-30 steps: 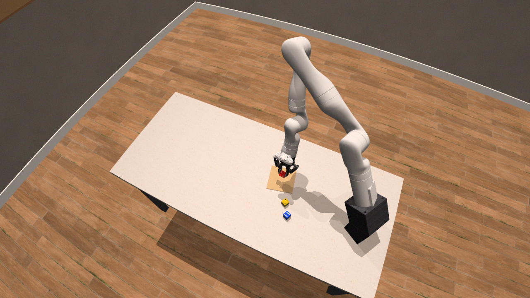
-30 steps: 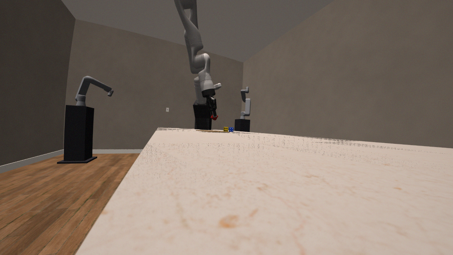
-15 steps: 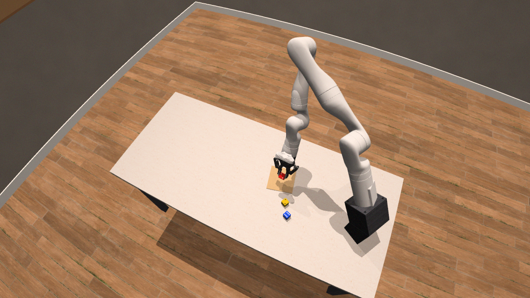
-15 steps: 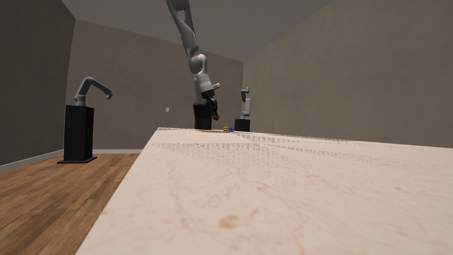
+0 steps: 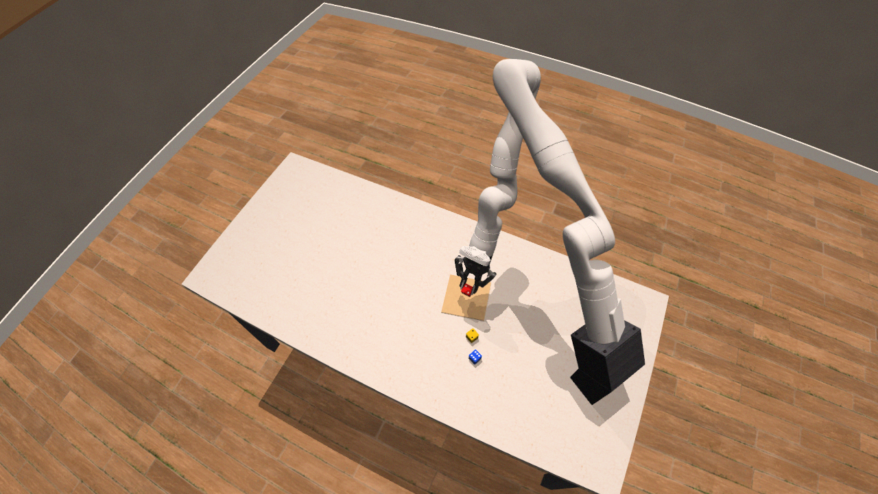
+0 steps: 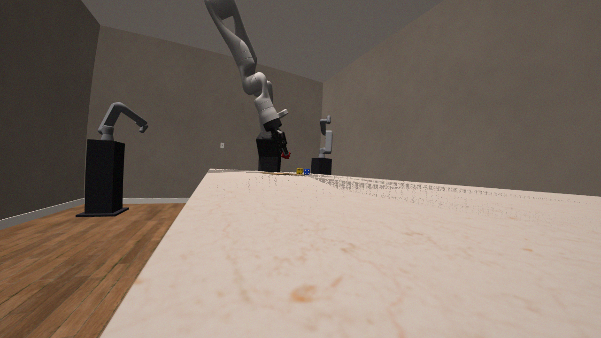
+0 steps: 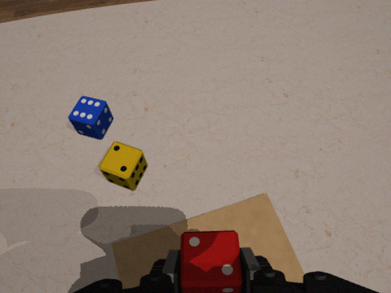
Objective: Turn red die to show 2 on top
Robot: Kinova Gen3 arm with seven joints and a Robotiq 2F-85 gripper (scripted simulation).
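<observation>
Now: the red die 1 cm to the left of my hand and 1 cm below it. Also, from my hand: blue die: 10 cm behind, 17 cm to the left, 9 cm below; then yellow die: 7 cm behind, 11 cm to the left, 9 cm below; then tan mat: 1 cm ahead, 1 cm to the right, 10 cm below.
</observation>
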